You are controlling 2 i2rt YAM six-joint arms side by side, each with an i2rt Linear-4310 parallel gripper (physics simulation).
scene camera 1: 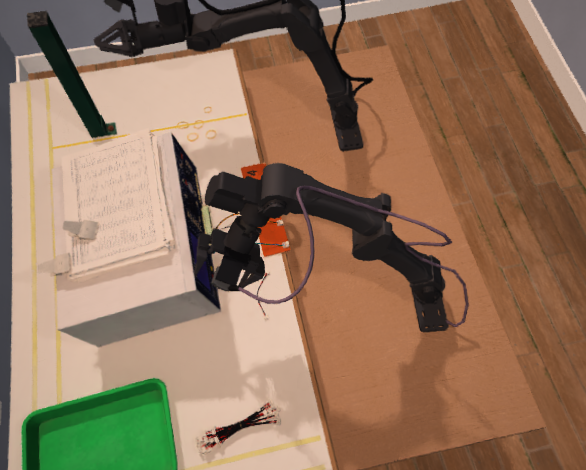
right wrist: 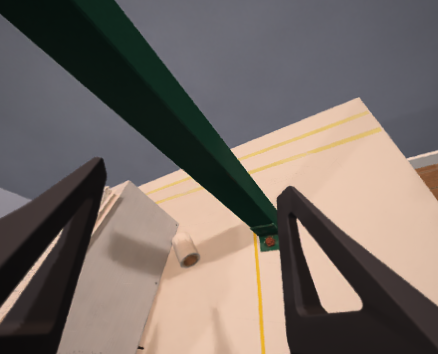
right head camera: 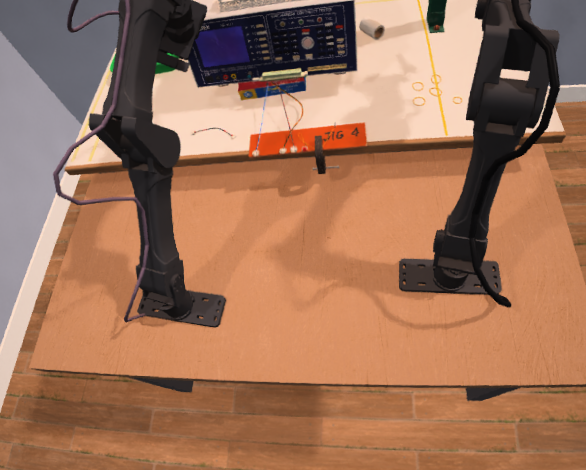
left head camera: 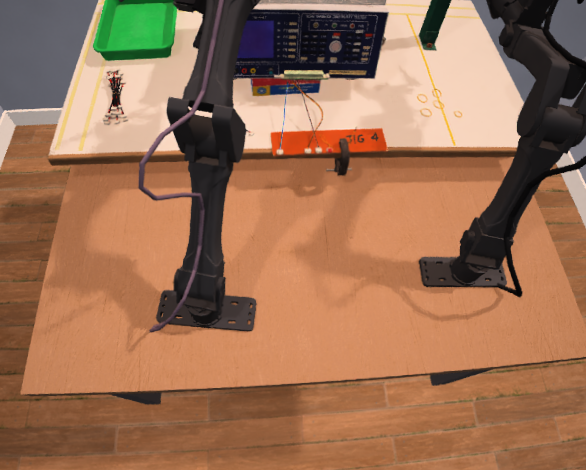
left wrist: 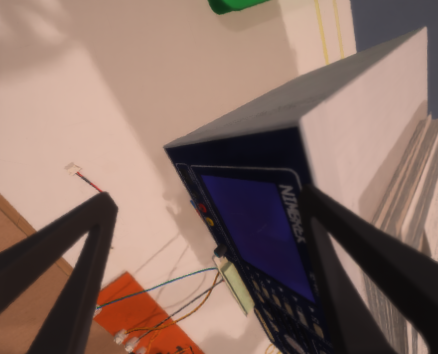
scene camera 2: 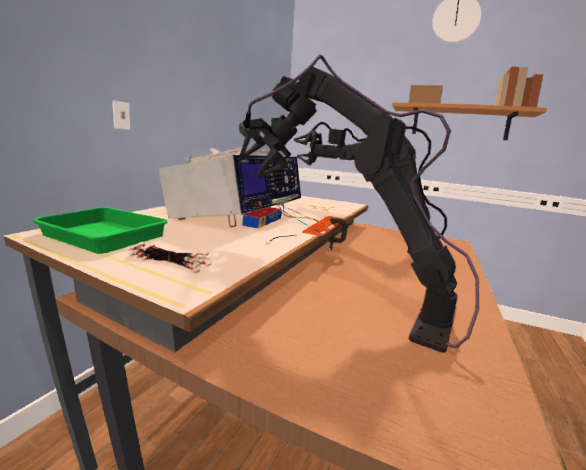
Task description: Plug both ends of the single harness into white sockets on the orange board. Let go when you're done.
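Where they show: left gripper, fingertip midpoint: [right head camera: 184, 46] [left wrist: 205, 195] [scene camera 2: 249, 166]; right gripper, fingertip midpoint: [scene camera 1: 96, 44] [right wrist: 205, 180] [scene camera 2: 295, 147]; left arm's base, origin of the base link: [scene camera 1: 426, 293] [right head camera: 181, 306] [left head camera: 207, 311] [scene camera 2: 434, 323]; right arm's base, origin of the base link: [scene camera 1: 345, 122] [right head camera: 448, 277] [left head camera: 462, 272].
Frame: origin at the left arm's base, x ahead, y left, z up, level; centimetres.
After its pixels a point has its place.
Note:
The single harness [right head camera: 214, 128] {x 42.6, y 0.9, z 10.2 cm} [scene camera 1: 259, 295] {x 42.8, y 0.6, z 10.2 cm} [scene camera 2: 282, 237] {x 42.1, y -1.7, z 10.1 cm}, a thin red-black wire with small white end connectors, lies on the white table, left of the orange board [right head camera: 345, 143] {x 38.8, y -32.1, z 10.5 cm} [scene camera 1: 275, 250] {x 37.6, y -10.7, z 10.5 cm} [scene camera 2: 320, 226] {x 39.4, y -18.8, z 10.5 cm} in the right head view. One end connector [left wrist: 73, 169] {x 41.1, y 6.3, z 10.5 cm} shows in the left wrist view; the left finger partly hides the wire. White sockets [left head camera: 307, 150] {x 35.6, y -18.2, z 11.1 cm} [right head camera: 283, 150] {x 35.6, y -18.6, z 11.1 cm} [left wrist: 120, 336] sit along the board's near edge, some with wires. My left gripper [scene camera 2: 252, 165] {x 50.1, y 3.9, z 28.6 cm} [left wrist: 205, 195] {x 50.1, y 3.9, z 28.6 cm} is open and empty, high above the table before the instrument. My right gripper [scene camera 2: 297, 148] {x 76.0, y -56.8, z 35.1 cm} [right wrist: 205, 180] {x 76.0, y -56.8, z 35.1 cm} is open and empty, high up.
The instrument [left head camera: 312, 42] {x 55.7, y -17.1, z 24.5 cm} [left wrist: 255, 225] {x 54.0, y -1.6, z 25.7 cm} stands behind the board, wired to it. A clamp [left head camera: 342, 157] {x 34.4, y -26.1, z 11.3 cm} [right head camera: 320, 155] {x 34.4, y -27.3, z 11.4 cm} grips the board's edge. A green post [left head camera: 436, 22] {x 81.5, y -51.7, z 17.1 cm} [right wrist: 175, 110] {x 82.2, y -53.5, z 36.4 cm} rises near the right gripper. A harness bundle [left head camera: 115, 92] {x 48.2, y 29.5, z 12.0 cm} [scene camera 1: 240, 426] {x 47.8, y 30.0, z 12.1 cm} lies near the green tray [scene camera 1: 167, 425] {x 62.5, y 28.6, z 14.2 cm}.

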